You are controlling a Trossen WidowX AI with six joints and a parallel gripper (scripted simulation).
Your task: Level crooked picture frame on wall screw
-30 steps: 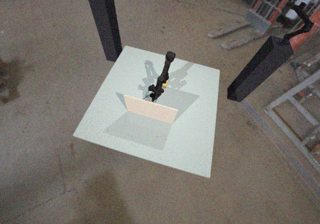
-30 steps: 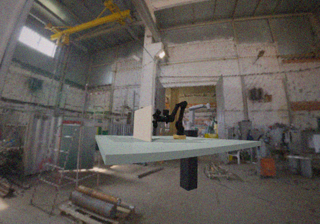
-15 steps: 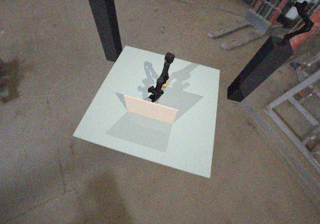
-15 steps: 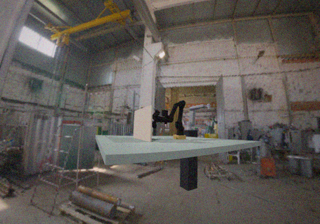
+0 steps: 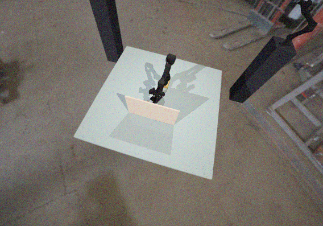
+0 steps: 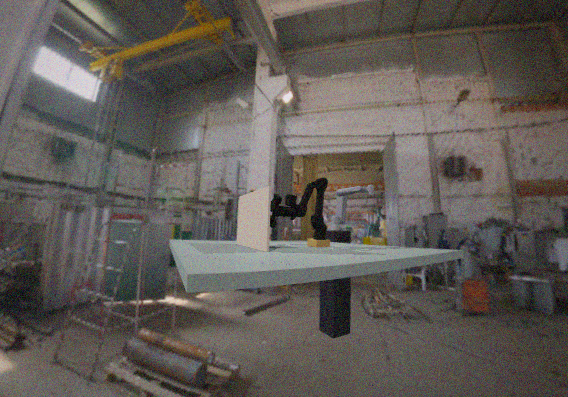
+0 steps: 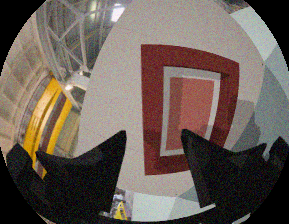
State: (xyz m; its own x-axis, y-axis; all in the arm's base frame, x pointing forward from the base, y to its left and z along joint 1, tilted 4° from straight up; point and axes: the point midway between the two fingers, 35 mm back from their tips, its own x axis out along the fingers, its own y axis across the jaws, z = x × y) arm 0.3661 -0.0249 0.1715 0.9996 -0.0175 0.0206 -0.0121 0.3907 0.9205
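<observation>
The picture frame lies 50 mm below my gripper tip, 40 mm ahead of it and 20 mm to the right of it. Round my gripper tip: wall panel: 60 mm below, 50 mm ahead, 10 mm to the right.
</observation>
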